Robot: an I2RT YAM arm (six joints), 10 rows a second.
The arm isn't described. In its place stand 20 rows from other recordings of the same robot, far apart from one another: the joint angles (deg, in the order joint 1, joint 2, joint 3, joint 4, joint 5, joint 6), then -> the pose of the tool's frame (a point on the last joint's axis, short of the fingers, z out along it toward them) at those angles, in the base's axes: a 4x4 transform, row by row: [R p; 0 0 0 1], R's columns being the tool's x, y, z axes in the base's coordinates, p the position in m.
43.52, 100.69, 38.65, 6.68, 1.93, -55.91 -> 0.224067 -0.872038 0.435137 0.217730; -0.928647 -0.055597 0.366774 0.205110; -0.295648 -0.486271 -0.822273 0.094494; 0 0 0 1
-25.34, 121.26, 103.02, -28.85, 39.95, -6.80 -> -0.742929 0.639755 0.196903 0.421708; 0.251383 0.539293 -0.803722 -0.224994; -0.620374 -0.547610 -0.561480 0.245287; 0 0 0 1
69.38, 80.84, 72.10, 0.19, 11.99, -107.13 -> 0.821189 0.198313 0.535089 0.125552; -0.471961 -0.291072 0.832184 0.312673; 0.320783 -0.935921 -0.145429 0.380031; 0 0 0 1
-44.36, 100.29, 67.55, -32.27, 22.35, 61.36 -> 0.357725 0.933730 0.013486 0.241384; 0.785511 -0.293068 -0.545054 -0.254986; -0.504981 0.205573 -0.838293 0.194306; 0 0 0 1
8.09, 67.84, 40.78, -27.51, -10.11, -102.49 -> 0.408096 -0.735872 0.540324 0.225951; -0.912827 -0.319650 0.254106 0.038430; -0.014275 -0.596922 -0.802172 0.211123; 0 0 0 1
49.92, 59.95, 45.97, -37.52, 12.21, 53.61 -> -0.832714 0.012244 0.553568 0.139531; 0.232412 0.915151 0.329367 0.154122; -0.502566 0.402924 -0.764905 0.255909; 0 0 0 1
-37.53, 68.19, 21.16, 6.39, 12.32, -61.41 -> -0.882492 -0.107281 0.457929 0.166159; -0.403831 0.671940 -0.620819 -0.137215; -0.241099 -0.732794 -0.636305 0.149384; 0 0 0 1
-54.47, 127.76, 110.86, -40.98, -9.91, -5.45 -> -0.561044 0.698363 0.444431 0.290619; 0.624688 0.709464 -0.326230 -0.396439; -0.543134 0.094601 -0.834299 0.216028; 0 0 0 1
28.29, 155.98, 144.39, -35.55, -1.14, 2.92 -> -0.669374 -0.452246 0.589417 0.517207; -0.302430 0.890534 0.339830 0.279175; -0.678583 0.049216 -0.732873 0.150185; 0 0 0 1
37.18, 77.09, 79.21, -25.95, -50.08, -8.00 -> -0.187006 -0.982350 0.004216 0.216321; -0.253936 0.052486 0.965796 0.198347; -0.948971 0.179539 -0.259269 0.400722; 0 0 0 1
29.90, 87.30, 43.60, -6.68, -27.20, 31.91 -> -0.934774 -0.237895 0.263824 0.246343; 0.004799 0.734135 0.678986 0.160425; -0.355210 0.635965 -0.685109 0.169930; 0 0 0 1
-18.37, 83.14, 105.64, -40.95, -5.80, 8.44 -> -0.264431 0.264235 0.927500 0.281716; 0.241674 0.949202 -0.201516 -0.089760; -0.933633 0.170865 -0.314857 0.490173; 0 0 0 1
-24.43, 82.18, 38.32, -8.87, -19.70, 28.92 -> -0.535770 0.528516 0.658499 0.248437; 0.743430 0.665022 0.071120 -0.099672; -0.400328 0.527652 -0.749213 0.162989; 0 0 0 1
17.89, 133.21, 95.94, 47.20, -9.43, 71.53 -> -0.381113 -0.300316 0.874393 0.511660; 0.860190 0.231464 0.454420 0.171293; -0.338860 0.925329 0.170115 0.224117; 0 0 0 1
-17.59, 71.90, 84.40, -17.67, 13.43, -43.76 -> -0.417844 0.312138 0.853215 0.257136; -0.573255 0.637994 -0.514141 -0.090193; -0.704830 -0.703941 -0.087647 0.466254; 0 0 0 1
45.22, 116.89, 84.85, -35.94, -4.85, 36.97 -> -0.960499 -0.190203 0.203137 0.293676; -0.117172 0.938520 0.324733 0.300213; -0.252413 0.288104 -0.923734 0.168356; 0 0 0 1
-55.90, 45.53, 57.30, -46.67, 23.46, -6.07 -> -0.418650 0.903461 0.092142 0.072440; 0.445322 0.292657 -0.846192 -0.132272; -0.791468 -0.313225 -0.524851 0.349588; 0 0 0 1
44.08, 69.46, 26.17, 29.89, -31.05, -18.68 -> 0.148615 -0.959362 0.239872 0.165741; -0.238047 0.200727 0.950285 0.186064; -0.959816 -0.198327 -0.198542 0.212181; 0 0 0 1
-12.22, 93.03, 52.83, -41.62, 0.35, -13.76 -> -0.990182 -0.023688 0.137764 0.269120; -0.028918 0.998930 -0.036086 -0.058507; -0.136762 -0.039716 -0.989807 0.156339; 0 0 0 1
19.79, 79.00, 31.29, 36.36, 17.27, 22.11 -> -0.190166 0.023903 0.981461 0.271510; 0.313550 0.948825 0.037645 0.086464; -0.930335 0.314896 -0.187929 0.210533; 0 0 0 1
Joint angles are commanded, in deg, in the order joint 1, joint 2, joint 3, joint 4, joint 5, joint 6. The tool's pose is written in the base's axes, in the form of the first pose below.
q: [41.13 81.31 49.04 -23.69 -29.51 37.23]
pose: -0.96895 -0.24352 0.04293 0.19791; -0.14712 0.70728 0.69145 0.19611; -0.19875 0.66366 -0.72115 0.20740; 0 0 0 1
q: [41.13 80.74 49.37 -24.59 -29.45 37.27]
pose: -0.96909 -0.24281 0.04375 0.19691; -0.14619 0.70796 0.69095 0.19520; -0.19874 0.66320 -0.72157 0.21075; 0 0 0 1
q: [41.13 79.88 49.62 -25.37 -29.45 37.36]
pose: -0.96860 -0.24417 0.04687 0.19543; -0.14432 0.70567 0.69368 0.19390; -0.20245 0.66514 -0.71875 0.21509; 0 0 0 1
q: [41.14 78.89 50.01 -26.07 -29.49 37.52]
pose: -0.96744 -0.24758 0.05260 0.19402; -0.14121 0.70043 0.69961 0.19276; -0.21005 0.66940 -0.71259 0.22081; 0 0 0 1
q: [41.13 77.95 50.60 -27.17 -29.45 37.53]
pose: -0.96628 -0.25105 0.05729 0.19261; -0.13957 0.69758 0.70278 0.19144; -0.21640 0.67109 -0.70910 0.22692; 0 0 0 1
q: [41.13 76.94 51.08 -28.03 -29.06 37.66]
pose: -0.96475 -0.25407 0.06852 0.19119; -0.13346 0.69683 0.70471 0.18992; -0.22680 0.67072 -0.70618 0.23288; 0 0 0 1
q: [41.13 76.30 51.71 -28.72 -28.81 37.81]
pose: -0.96347 -0.25641 0.07735 0.19063; -0.12822 0.69514 0.70734 0.18925; -0.23514 0.67158 -0.70263 0.23825; 0 0 0 1
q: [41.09 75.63 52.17 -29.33 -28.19 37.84]
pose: -0.96148 -0.25928 0.09124 0.19006; -0.12105 0.69743 0.70635 0.18805; -0.24678 0.66810 -0.70196 0.24282; 0 0 0 1
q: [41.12 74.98 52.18 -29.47 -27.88 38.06]
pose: -0.96039 -0.26012 0.09996 0.18886; -0.11503 0.69678 0.70800 0.18697; -0.25382 0.66846 -0.69910 0.24544; 0 0 0 1
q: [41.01 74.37 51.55 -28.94 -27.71 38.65]
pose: -0.96134 -0.25315 0.10837 0.18780; -0.10322 0.69613 0.71046 0.18525; -0.25529 0.67180 -0.69535 0.24515; 0 0 0 1
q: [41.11 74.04 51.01 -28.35 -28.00 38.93]
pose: -0.96146 -0.25346 0.10654 0.18654; -0.10266 0.69044 0.71607 0.18497; -0.25505 0.67754 -0.68985 0.24432; 0 0 0 1
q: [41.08 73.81 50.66 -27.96 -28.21 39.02]
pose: -0.96125 -0.25430 0.10642 0.18599; -0.10194 0.68658 0.71987 0.18446; -0.25613 0.68113 -0.68590 0.24387; 0 0 0 1
